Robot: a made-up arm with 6 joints.
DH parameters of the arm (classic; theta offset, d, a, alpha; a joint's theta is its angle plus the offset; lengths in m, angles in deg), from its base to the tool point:
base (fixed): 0 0.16 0 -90
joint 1: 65.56 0 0.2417 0
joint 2: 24.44 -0.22 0 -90
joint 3: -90 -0.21 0.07 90
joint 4: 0 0.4 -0.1 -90
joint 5: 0 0.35 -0.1 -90
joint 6: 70.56 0 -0.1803 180
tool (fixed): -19.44 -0.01 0 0
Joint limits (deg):
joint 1: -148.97..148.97
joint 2: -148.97..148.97
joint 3: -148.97..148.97
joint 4: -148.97..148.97
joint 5: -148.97..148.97
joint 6: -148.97..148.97
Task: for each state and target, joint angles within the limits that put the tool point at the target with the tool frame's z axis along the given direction. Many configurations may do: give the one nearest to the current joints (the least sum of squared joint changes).
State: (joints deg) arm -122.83 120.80 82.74 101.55 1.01 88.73
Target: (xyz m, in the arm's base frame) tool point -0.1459 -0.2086 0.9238 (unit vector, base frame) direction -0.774 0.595 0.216
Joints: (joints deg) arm -147.71 98.17 41.51 96.35 19.88 98.92
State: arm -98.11 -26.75 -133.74 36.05 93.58 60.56
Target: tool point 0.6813 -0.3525 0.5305 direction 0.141 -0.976 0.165
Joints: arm -104.01 -45.17 -148.97 2.88 46.64 27.99
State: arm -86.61 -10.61 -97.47 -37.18 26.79 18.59
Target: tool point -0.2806 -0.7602 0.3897 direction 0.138 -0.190 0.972
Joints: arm -83.70 16.85 -91.46 -74.66 79.43 9.68
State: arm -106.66 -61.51 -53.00 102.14 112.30 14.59
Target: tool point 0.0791 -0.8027 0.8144 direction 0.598 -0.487 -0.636
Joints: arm -89.08 -30.59 -68.21 113.61 67.89 20.93
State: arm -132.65 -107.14 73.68 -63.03 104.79 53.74
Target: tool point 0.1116 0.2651 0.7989 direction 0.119 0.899 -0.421
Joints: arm -148.97 -143.96 43.20 -32.08 54.84 9.43
